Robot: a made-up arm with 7 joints. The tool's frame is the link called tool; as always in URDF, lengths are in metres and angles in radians. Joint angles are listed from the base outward.
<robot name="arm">
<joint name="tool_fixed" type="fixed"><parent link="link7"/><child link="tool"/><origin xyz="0 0 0" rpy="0 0 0"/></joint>
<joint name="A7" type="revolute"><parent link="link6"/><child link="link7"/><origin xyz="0.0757 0.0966 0" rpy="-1.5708 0 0"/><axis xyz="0 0 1"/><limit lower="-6.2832" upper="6.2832"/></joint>
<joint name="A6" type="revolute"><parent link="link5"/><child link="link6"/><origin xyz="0 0 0" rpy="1.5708 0 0"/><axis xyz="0 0 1"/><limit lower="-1.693" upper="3.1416"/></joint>
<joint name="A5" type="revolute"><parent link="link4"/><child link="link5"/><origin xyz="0.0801 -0.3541 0" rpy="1.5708 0 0"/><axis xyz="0 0 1"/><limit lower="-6.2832" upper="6.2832"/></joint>
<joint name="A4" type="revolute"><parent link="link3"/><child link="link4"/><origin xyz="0.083 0 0" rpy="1.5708 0 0"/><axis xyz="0 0 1"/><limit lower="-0.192" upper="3.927"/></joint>
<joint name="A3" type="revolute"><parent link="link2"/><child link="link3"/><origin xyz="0 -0.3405 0" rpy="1.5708 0 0"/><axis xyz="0 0 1"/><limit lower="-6.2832" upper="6.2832"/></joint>
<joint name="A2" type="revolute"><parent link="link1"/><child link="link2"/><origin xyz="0 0 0" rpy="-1.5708 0 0"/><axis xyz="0 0 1"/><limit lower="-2.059" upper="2.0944"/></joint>
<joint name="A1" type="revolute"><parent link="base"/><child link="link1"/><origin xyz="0 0 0.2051" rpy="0 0 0"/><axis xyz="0 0 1"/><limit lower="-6.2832" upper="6.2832"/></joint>
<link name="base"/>
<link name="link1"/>
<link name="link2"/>
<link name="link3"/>
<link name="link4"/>
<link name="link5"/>
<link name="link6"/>
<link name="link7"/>
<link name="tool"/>
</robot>
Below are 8 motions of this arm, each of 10 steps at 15 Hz.
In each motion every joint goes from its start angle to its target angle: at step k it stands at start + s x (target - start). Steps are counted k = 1, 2, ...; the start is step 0. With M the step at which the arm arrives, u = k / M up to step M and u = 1 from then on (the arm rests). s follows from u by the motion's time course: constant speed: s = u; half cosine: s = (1 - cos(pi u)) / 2; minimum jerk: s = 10 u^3 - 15 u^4 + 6 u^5.
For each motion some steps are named. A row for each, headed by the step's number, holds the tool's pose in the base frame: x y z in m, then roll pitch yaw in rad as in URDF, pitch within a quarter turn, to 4 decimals.
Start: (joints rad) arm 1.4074 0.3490 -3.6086 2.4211 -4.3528 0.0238 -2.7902
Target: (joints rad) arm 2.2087 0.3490 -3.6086 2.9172 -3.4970 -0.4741 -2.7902
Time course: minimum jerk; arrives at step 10
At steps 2, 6, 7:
2: -0.2108 0.0217 0.9714 0.1687 -0.3758 0.1978
6: -0.1778 0.0057 0.9574 -0.2554 -0.3976 1.3070
7: -0.1685 0.0051 0.9521 -0.3077 -0.3724 1.5778

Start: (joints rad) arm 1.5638 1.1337 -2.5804 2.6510 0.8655 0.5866 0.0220
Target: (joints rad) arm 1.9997 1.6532 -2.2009 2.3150 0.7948 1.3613 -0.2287
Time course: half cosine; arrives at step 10
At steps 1, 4, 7, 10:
1: 0.1207 0.6459 0.7185 0.8760 -0.4990 2.3832
4: 0.1048 0.7081 0.6136 1.2058 -0.5535 2.1044
7: 0.0633 0.7586 0.4298 1.6262 -0.3681 1.7101
10: 0.0400 0.7613 0.3378 1.7454 -0.2093 1.5690

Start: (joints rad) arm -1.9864 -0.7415 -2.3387 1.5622 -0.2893 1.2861 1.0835
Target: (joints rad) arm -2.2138 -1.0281 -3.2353 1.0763 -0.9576 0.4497 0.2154
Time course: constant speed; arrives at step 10
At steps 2, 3, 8, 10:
2: -0.0257 0.6272 0.1019 3.0065 0.2587 0.9651
3: 0.0259 0.6148 0.0563 2.9722 0.2386 1.0134
8: 0.2412 0.4465 -0.1192 2.8736 0.3489 1.3704
10: 0.2949 0.3440 -0.1587 2.9350 0.4517 1.5559

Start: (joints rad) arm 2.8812 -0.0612 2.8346 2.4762 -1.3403 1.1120 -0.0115
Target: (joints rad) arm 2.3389 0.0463 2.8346 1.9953 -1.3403 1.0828 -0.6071
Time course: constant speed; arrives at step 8
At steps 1, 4, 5, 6, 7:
1: 0.2765 -0.2545 0.9230 1.3194 -0.7016 0.0143
4: 0.2393 -0.3389 0.8838 1.4420 -0.3696 -0.2813
5: 0.2210 -0.3647 0.8690 1.4720 -0.2570 -0.3635
6: 0.2000 -0.3889 0.8535 1.4995 -0.1440 -0.4398
7: 0.1764 -0.4110 0.8371 1.5255 -0.0308 -0.5106

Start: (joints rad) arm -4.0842 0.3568 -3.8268 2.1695 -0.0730 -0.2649 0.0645
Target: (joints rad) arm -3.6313 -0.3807 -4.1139 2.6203 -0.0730 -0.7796 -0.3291
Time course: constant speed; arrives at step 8
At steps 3, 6, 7, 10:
3: -0.0347 -0.2008 0.9772 0.0170 -0.2901 1.4395
6: 0.1407 -0.2341 0.9391 0.2202 -0.0456 1.3479
7: 0.2029 -0.2316 0.9170 0.2761 0.0558 1.3483
10: 0.2647 -0.2219 0.8899 0.3275 0.1640 1.3654

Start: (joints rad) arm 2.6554 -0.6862 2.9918 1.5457 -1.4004 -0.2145 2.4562
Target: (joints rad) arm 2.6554 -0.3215 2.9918 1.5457 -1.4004 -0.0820 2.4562
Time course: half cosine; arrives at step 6
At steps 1, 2, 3, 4, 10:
1: 0.6050 -0.3039 0.2173 -2.2782 -0.3707 -1.6902
2: 0.6031 -0.3054 0.2611 -2.2197 -0.4051 -1.7317
3: 0.5964 -0.3054 0.3207 -2.1353 -0.4462 -1.7945
4: 0.5850 -0.3029 0.3797 -2.0458 -0.4796 -1.8637
10: 0.5688 -0.2981 0.4377 -1.9521 -0.5044 -1.9386

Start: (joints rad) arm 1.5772 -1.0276 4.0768 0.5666 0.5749 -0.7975 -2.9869
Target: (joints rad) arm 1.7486 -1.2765 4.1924 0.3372 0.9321 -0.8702 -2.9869
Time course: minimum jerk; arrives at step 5
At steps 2, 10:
2: 0.3075 -0.2051 -0.0129 2.7061 -0.0442 1.3433
10: 0.2697 -0.0788 -0.0260 2.9612 -0.2690 1.4246

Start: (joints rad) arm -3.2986 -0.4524 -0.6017 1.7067 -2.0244 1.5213 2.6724
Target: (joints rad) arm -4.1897 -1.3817 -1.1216 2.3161 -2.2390 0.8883 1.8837
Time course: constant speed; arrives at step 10
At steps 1, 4, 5, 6, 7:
1: 0.0776 0.3522 0.8482 -1.4402 0.0516 -1.0054
4: 0.4159 0.1975 0.8266 -1.5735 0.0743 -1.3980
5: 0.5048 0.1095 0.7943 -1.6234 0.0632 -1.5324
6: 0.5754 0.0087 0.7503 -1.6761 0.0415 -1.6657
7: 0.6251 -0.1006 0.6955 -1.7316 0.0089 -1.7955

